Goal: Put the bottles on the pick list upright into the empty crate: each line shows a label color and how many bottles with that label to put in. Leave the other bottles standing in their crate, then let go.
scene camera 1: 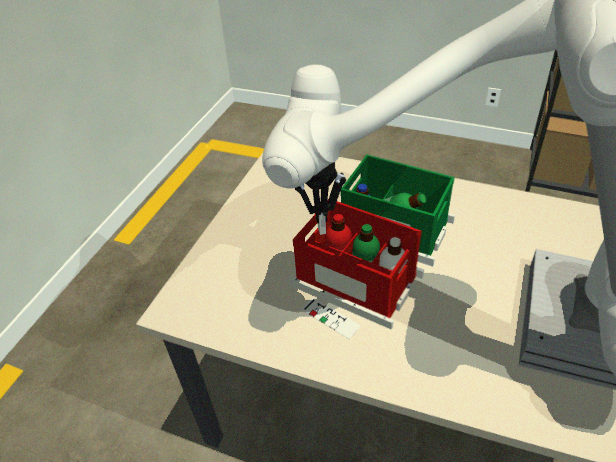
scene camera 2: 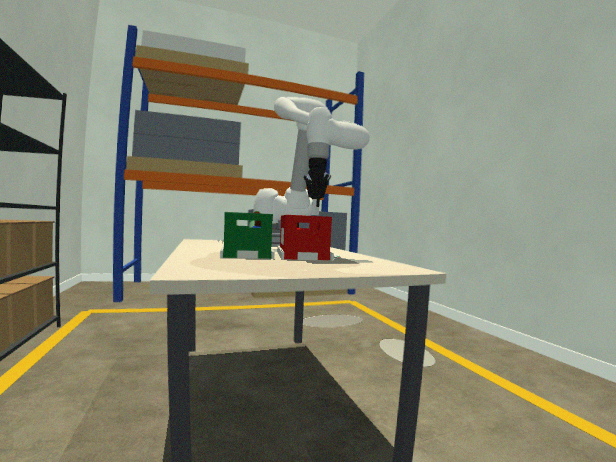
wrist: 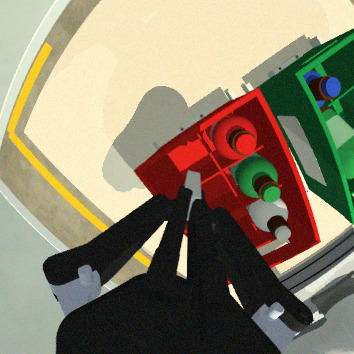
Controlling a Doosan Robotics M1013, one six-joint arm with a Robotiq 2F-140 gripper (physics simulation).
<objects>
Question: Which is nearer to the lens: the green bottle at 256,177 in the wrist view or the red bottle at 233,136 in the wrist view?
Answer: The red bottle.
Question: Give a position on a white bottle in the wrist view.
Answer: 268,216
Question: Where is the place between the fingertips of my gripper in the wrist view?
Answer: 191,180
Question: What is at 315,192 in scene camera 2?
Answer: My gripper.
</objects>
